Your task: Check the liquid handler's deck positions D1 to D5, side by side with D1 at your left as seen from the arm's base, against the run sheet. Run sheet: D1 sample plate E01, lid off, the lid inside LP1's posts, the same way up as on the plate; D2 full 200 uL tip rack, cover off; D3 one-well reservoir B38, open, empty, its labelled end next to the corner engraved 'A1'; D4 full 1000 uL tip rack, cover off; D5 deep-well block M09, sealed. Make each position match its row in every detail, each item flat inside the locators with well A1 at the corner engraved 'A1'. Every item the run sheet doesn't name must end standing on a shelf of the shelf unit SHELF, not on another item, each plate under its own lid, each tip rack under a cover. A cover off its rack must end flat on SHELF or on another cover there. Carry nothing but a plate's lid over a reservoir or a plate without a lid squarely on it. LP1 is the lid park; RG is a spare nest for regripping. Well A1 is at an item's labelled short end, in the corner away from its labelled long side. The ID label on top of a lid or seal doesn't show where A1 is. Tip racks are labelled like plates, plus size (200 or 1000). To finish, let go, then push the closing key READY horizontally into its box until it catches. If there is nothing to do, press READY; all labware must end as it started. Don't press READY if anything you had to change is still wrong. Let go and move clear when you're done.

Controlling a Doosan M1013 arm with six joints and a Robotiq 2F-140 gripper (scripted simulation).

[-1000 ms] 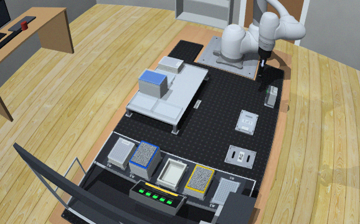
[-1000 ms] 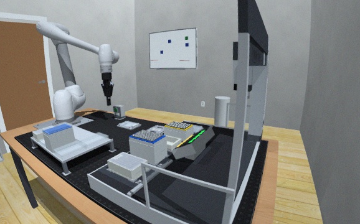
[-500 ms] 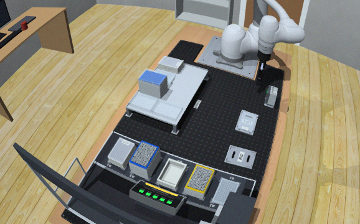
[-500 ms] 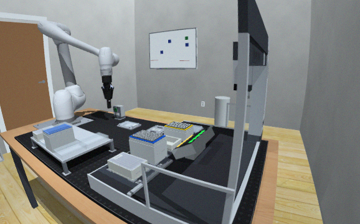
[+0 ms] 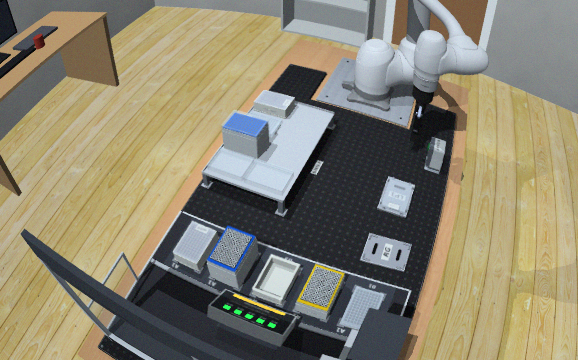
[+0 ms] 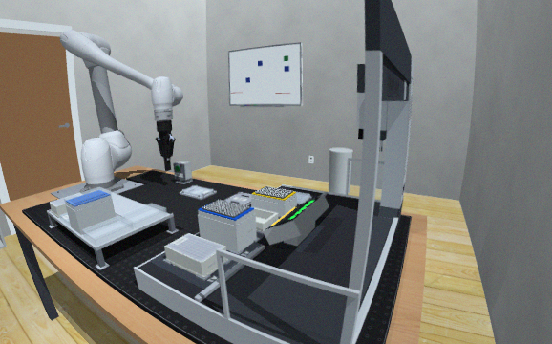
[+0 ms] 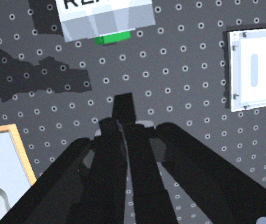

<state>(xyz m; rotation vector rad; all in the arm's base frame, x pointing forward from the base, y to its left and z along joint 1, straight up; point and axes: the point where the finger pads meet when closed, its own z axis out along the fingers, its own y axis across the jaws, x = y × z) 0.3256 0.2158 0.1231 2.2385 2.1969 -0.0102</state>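
Right now the ready box is 8 cm to the left of my hand and 5 cm below it. Round my hand: yellow-rimmed tip rack: 67 cm ahead, 13 cm to the right, 2 cm below; then flat lid: 21 cm ahead, 10 cm below, 1 cm to the right; then blue-rimmed tip rack: 66 cm ahead, 38 cm to the right.
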